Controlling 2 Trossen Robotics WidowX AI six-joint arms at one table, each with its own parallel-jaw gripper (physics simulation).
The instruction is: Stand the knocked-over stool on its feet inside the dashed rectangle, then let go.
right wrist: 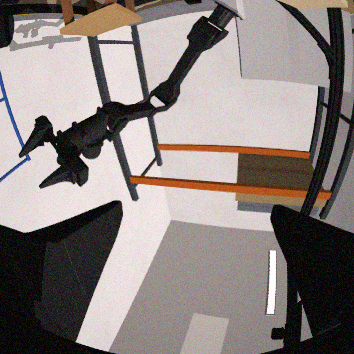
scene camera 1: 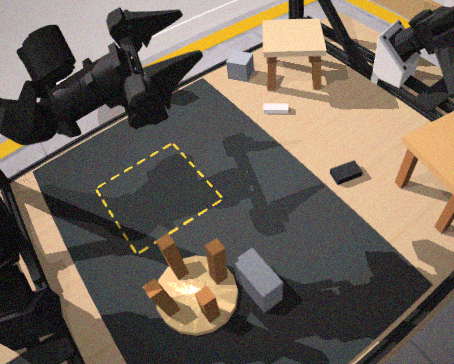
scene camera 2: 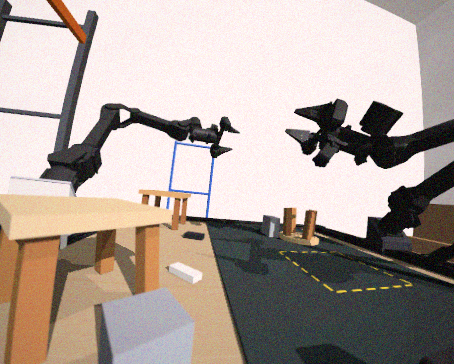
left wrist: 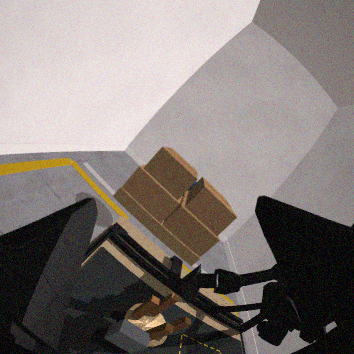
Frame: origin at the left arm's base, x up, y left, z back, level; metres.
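Seen in the pictures: left gripper, fingertip midpoint: (right wrist: 27, 170) (scene camera 2: 236, 141) (left wrist: 178, 205); right gripper, fingertip midpoint: (right wrist: 199, 211) (scene camera 1: 191, 31) (scene camera 2: 289, 121) (left wrist: 314, 335); left arm's base, link origin: (right wrist: 226, 8) (scene camera 1: 402, 45) (scene camera 2: 50, 194); right arm's base, link origin: (scene camera 1: 13, 306) (scene camera 2: 388, 228) (left wrist: 198, 279).
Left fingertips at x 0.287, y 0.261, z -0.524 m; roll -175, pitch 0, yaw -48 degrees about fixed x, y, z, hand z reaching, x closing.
Offsets run from my left fingertips to a thing's top centre.
The round light-wood stool {dx -0.271, dy -0.246, dz -0.173 m} (scene camera 1: 192, 324) (scene camera 2: 299, 240) lies upside down on the dark mat, seat down, brown legs pointing up. It also shows in the left wrist view (left wrist: 145, 320). It is outside the yellow dashed rectangle (scene camera 1: 221, 198) (scene camera 2: 333, 290), near its lower corner in scene camera 1. My right gripper (scene camera 1: 190, 34) (scene camera 2: 291, 121) (right wrist: 199, 211) is open and empty, raised high above the mat and apart from the stool. My left gripper (scene camera 2: 235, 140) (left wrist: 178, 205) (right wrist: 27, 170) is open and empty, high up and far from the stool; it does not show in scene camera 1.
A grey block {dx -0.312, dy -0.177, dz -0.099 m} (scene camera 1: 260, 280) (scene camera 2: 270, 226) stands close beside the stool. A square stool {dx -0.272, dy -0.471, dz +0.383 m} (scene camera 1: 293, 37) (scene camera 2: 85, 212), another wooden stool {dx -0.261, dy -0.025, dz +0.272 m} (scene camera 1: 435, 145) (scene camera 2: 165, 193), a grey cube {dx -0.336, dy -0.573, dz +0.305 m} (scene camera 1: 240, 66) (scene camera 2: 147, 325), a white block {dx -0.375, dy -0.421, dz +0.250 m} (scene camera 1: 276, 108) (scene camera 2: 185, 272) and a black block {dx -0.373, dy -0.199, dz +0.190 m} (scene camera 1: 346, 172) (scene camera 2: 193, 235) are off the mat.
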